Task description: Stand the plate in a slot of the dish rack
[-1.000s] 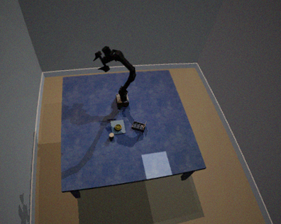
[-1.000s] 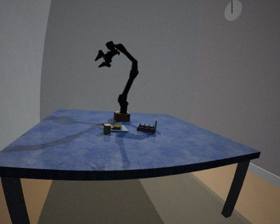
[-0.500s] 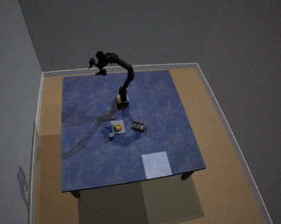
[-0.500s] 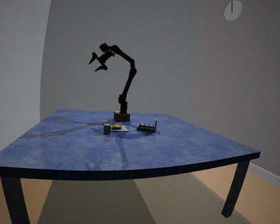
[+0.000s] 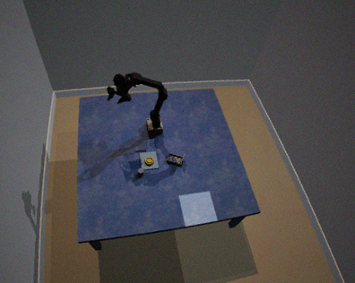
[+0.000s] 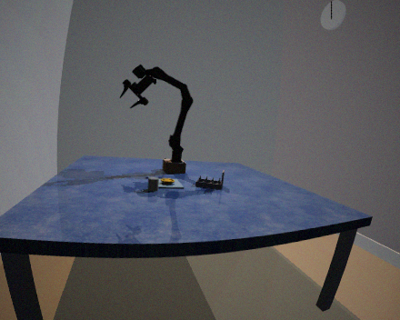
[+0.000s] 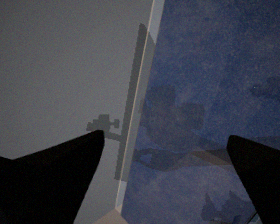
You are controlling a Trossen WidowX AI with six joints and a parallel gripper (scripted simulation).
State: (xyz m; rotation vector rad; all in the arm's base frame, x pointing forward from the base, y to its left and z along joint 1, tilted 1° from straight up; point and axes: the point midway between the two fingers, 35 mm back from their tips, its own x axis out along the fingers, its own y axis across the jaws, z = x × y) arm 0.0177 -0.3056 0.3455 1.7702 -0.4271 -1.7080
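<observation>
Right now my gripper tip is 290 mm short of the yellow plate, 250 mm to the right of it and 360 mm above it. Also, from my gripper tip: small cup (380 mm ahead, 180 mm to the left, 350 mm below); blue spoon (180 mm ahead, 200 mm to the left, 380 mm below); pale blue mat (280 mm ahead, 240 mm to the left, 380 mm below).
</observation>
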